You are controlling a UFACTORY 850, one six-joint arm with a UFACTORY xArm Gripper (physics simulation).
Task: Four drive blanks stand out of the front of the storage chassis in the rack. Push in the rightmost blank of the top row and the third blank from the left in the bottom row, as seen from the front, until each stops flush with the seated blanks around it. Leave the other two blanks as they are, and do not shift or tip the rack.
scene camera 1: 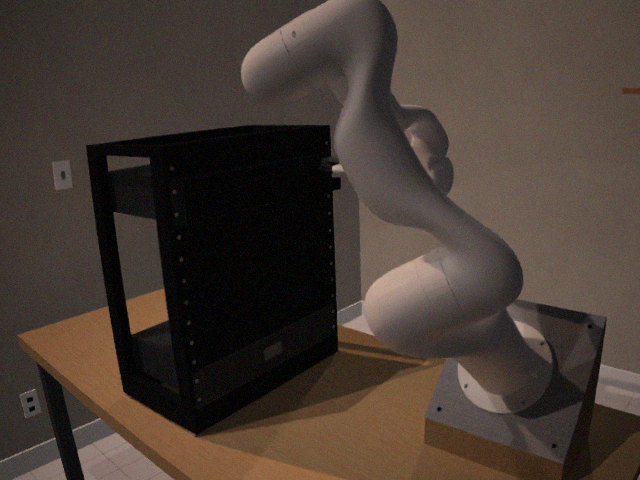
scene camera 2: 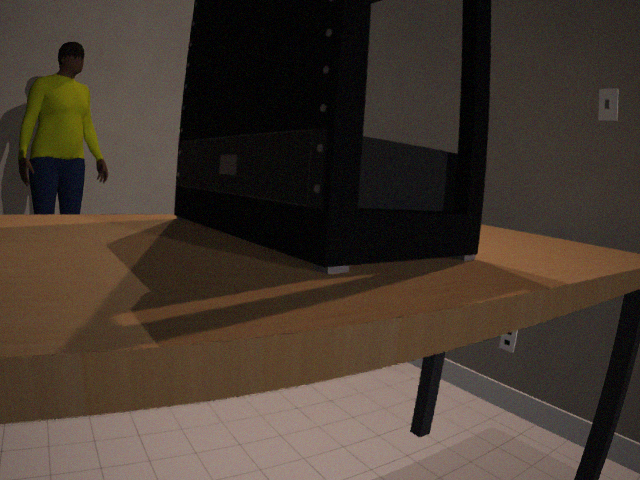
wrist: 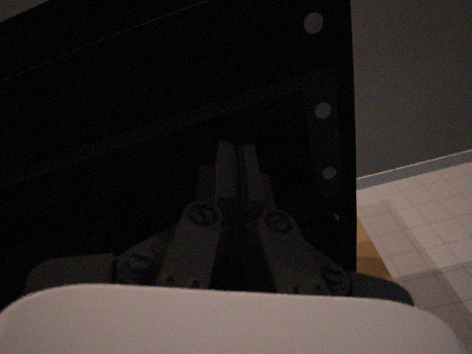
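Observation:
The black rack (scene camera 1: pixel 173 320) (scene camera 2: pixel 343 155) (wrist: pixel 345 60) stands upright on the table. The storage chassis (scene camera 1: pixel 133 193) is high in it; its side shows through the rack's open side in scene camera 1. Its front is almost black, so separate blanks cannot be made out. A small dark block (scene camera 1: pixel 336 183) stands out at the rack's right front edge; which blank it is I cannot tell. My gripper (scene camera 1: pixel 328 164) (wrist: pixel 230 168) is shut and empty, its tips at the chassis front, just above that block in scene camera 1 and left of the right post's screws in the wrist view. Contact is too dark to judge.
A lower unit (scene camera 1: pixel 232 366) (scene camera 2: pixel 268 165) with a pale label sits at the rack's bottom. The wooden table (scene camera 1: pixel 320 423) (scene camera 2: pixel 232 356) carries the rack and the arm's base plate (scene camera 1: pixel 480 418). A person in yellow (scene camera 2: pixel 59 116) stands by the far wall.

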